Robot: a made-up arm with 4 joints.
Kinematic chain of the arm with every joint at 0, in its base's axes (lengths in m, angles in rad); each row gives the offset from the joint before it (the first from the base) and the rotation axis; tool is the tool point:
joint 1: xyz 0 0 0.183 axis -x
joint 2: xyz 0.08 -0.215 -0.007 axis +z
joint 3: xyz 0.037 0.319 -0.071 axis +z
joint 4: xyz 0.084 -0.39 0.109 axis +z
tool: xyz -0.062 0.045 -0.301
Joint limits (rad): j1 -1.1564..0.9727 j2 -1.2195..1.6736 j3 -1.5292..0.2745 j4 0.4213..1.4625
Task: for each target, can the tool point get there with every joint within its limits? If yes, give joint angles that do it. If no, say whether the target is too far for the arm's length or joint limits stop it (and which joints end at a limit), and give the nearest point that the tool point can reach.
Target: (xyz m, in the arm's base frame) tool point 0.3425 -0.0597 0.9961
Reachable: no: joint limits stop it (at a limit: joint 1, joint 2, joint 4) | nearest point 0.1006 -0.5050 0.4446 | short by 0.749 m
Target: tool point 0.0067 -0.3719 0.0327
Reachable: yes | joints 0.3542 0.5147 -0.3999 0.5098
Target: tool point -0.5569 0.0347 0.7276
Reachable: no: joint limits stop it (at a limit: joint 1, joint 3, joint 4) | nearest point -0.3824 -0.4323 0.3379 | short by 0.633 m
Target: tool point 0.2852 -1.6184 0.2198
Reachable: no: too far | nearest point -0.0702 -0.6807 0.1985 | short by 1.003 m
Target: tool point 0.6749 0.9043 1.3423
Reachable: no: too far | nearest point 0.1945 0.3514 0.3114 | short by 1.265 m
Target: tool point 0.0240 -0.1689 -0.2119
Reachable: yes | joints -0.4870 0.8778 -0.4559 0.6071
